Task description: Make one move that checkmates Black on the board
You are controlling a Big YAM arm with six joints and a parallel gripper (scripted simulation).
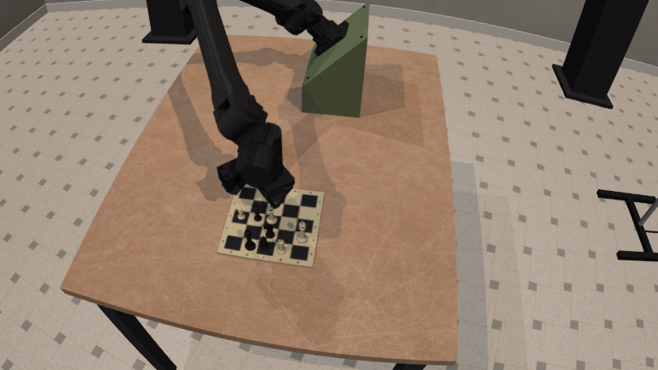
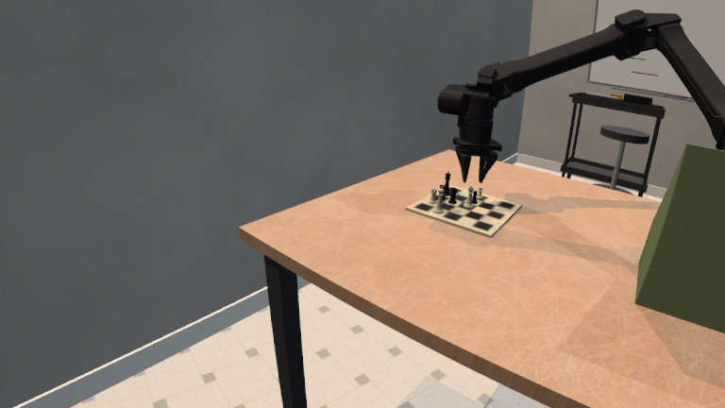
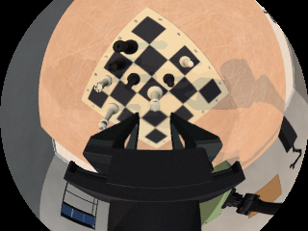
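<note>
Right now the chessboard is 80 mm below my hand and 10 mm ahead of it. From my hand the other things lie so: tall white piece 80 mm to the left, 40 mm below, 40 mm ahead; white pawn 80 mm to the right, 60 mm below, 10 mm ahead; black piece 90 mm ahead, 40 mm below, 30 mm to the right.
</note>
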